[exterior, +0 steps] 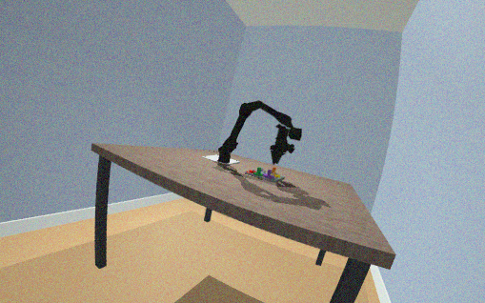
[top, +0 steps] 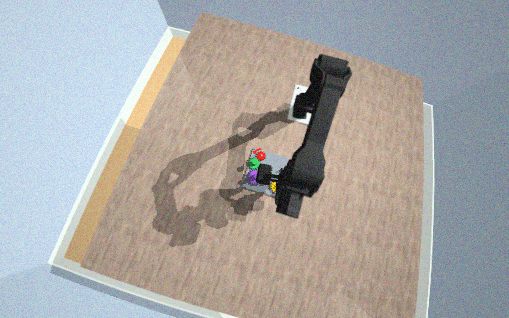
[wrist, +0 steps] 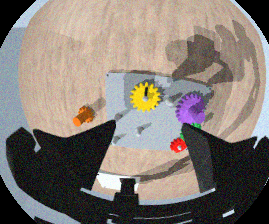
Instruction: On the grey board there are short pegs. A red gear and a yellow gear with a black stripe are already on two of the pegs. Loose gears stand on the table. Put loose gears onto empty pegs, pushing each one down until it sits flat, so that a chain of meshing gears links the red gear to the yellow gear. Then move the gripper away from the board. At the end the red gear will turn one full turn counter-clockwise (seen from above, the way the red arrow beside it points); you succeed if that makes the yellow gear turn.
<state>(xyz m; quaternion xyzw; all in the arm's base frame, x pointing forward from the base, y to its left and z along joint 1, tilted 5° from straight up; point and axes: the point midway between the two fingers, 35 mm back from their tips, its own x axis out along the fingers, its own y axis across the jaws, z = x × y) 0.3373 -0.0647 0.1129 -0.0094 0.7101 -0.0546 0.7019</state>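
Now: gripper tip 14 cm to the right of the orange gear, 6 cm above it and 2 cm past it. The rest, counted from my gripper tip: green gear: 10 cm to the right, 6 cm behind, 5 cm below; purple gear: 9 cm to the right, 5 cm below, 1 cm behind; yellow gear: 6 cm below, 2 cm ahead.
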